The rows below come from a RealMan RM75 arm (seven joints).
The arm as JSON. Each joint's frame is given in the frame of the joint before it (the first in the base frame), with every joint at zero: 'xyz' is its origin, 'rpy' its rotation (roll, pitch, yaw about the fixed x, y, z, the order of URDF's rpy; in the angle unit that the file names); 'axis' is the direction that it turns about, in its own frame. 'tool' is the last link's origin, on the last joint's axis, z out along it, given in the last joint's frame.
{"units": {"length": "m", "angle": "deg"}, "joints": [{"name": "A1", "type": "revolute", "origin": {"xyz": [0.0, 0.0, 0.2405], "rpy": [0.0, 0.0, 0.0]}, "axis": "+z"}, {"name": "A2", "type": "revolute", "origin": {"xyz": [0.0, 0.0, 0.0], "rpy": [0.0, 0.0, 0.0]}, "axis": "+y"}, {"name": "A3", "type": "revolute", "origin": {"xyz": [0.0, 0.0, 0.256], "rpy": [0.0, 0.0, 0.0]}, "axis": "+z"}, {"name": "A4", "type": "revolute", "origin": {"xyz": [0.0, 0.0, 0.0], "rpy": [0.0, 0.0, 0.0]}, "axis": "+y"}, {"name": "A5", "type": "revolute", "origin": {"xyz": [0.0, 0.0, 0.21], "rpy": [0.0, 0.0, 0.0]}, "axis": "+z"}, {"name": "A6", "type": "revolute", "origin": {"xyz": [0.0, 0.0, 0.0], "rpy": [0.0, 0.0, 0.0]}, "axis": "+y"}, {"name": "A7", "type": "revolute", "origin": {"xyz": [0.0, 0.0, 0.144], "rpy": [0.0, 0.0, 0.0]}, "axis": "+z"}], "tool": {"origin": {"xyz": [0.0, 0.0, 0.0], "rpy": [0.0, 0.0, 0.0]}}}
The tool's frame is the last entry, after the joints.
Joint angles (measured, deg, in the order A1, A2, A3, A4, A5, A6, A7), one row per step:
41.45, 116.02, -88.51, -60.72, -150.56, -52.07, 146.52
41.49, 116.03, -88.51, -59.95, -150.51, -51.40, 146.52
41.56, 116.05, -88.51, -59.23, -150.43, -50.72, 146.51
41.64, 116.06, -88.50, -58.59, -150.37, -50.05, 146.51
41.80, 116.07, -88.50, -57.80, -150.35, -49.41, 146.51
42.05, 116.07, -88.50, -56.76, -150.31, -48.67, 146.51
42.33, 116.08, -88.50, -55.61, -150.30, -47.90, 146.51
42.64, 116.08, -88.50, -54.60, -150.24, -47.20, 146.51
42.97, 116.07, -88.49, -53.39, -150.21, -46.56, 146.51
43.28, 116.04, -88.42, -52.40, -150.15, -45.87, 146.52
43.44, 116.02, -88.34, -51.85, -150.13, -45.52, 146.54
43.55, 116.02, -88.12, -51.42, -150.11, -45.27, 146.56
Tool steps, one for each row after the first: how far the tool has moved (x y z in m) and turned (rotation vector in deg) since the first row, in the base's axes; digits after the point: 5 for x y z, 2 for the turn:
0.00259, 0.00064, -0.00089, 0.22, 0.05, -0.27
0.00462, 0.00136, -0.00179, 0.44, 0.15, -0.45
0.00626, 0.00221, -0.00241, 0.71, 0.24, -0.57
0.00817, 0.00309, -0.00329, 0.91, 0.24, -0.74
0.01056, 0.00416, -0.00443, 1.10, 0.20, -1.00
0.01329, 0.00521, -0.00575, 1.28, 0.12, -1.30
0.01512, 0.00634, -0.00685, 1.46, 0.09, -1.49
0.01803, 0.00721, -0.00816, 1.54, -0.05, -1.88
0.01994, 0.00848, -0.00874, 1.79, -0.06, -2.10
0.02120, 0.00915, -0.00892, 1.94, -0.06, -2.27
0.02235, 0.00977, -0.00874, 2.13, 0.05, -2.52

